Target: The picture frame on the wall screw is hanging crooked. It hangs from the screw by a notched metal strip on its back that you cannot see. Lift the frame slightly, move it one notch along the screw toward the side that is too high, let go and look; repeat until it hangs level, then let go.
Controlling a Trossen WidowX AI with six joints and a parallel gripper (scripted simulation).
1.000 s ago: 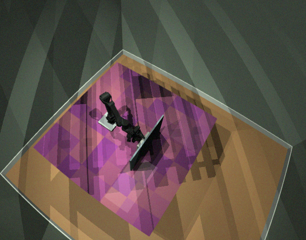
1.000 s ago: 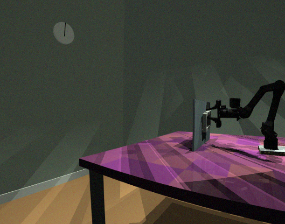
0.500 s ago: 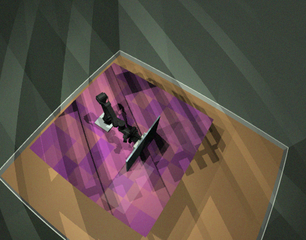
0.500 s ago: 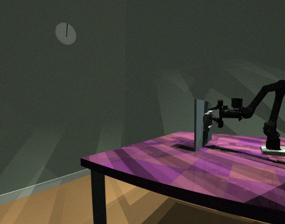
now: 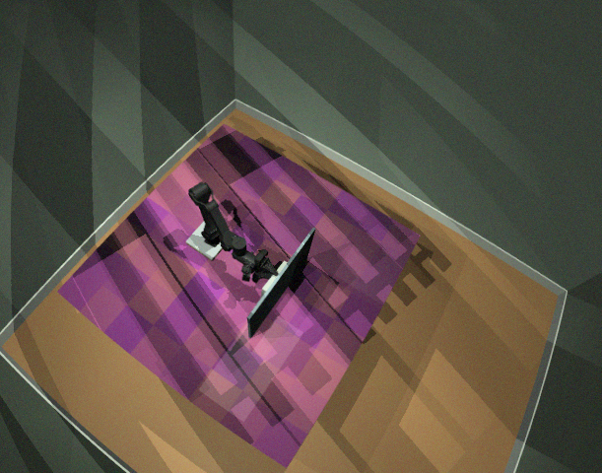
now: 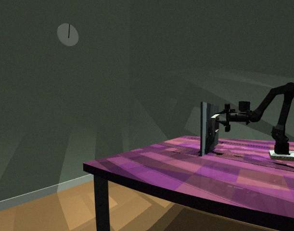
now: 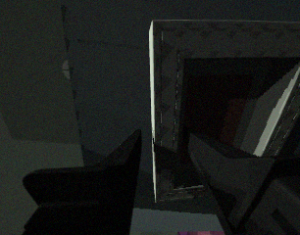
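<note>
My gripper tip is 5 cm above the picture frame and 1 cm to the left of it. The rest, counted from my gripper tip: wall panel 7 cm below, 2 cm ahead.
</note>
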